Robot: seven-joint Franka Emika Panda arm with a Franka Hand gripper.
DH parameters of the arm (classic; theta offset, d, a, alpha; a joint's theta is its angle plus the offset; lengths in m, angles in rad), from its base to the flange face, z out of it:
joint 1: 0 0.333 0 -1.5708
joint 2: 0 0 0 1.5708
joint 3: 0 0.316 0.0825 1.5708
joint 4: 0 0 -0.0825 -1.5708
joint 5: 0 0.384 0 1.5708
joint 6: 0 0 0.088 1.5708
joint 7: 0 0.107 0 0
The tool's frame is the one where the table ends.
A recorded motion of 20 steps. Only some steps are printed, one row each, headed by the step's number.
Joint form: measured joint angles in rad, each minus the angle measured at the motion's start. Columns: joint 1, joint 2, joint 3, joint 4, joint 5, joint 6, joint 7.
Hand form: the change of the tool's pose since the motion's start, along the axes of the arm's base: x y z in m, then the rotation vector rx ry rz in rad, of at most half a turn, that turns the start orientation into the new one. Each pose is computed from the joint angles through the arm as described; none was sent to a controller.
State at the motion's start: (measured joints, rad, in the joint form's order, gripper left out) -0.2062 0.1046 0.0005 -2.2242 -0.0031 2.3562 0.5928
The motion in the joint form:
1: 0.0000 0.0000 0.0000 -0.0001 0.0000 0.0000 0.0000
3: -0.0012 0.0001 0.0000 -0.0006 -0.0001 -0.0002 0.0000
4: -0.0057 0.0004 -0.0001 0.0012 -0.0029 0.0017 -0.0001
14: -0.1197 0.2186 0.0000 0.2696 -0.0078 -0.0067 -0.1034
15: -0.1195 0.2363 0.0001 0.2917 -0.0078 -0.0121 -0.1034
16: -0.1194 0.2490 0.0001 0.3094 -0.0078 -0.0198 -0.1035
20: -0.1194 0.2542 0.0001 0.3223 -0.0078 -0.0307 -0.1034
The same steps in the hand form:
1: 0.0000 0.0000 0.0000 0.0000 0.0001 0.0000
3: -0.0003 -0.0006 -0.0003 0.0001 0.0009 -0.0011
4: -0.0001 -0.0032 0.0005 -0.0026 -0.0020 -0.0037
14: 0.0569 -0.0876 -0.0107 -0.0219 -0.0394 -0.0112
15: 0.0622 -0.0892 -0.0125 -0.0216 -0.0384 -0.0110
16: 0.0661 -0.0904 -0.0134 -0.0208 -0.0358 -0.0109
20: 0.0684 -0.0912 -0.0120 -0.0199 -0.0328 -0.0110

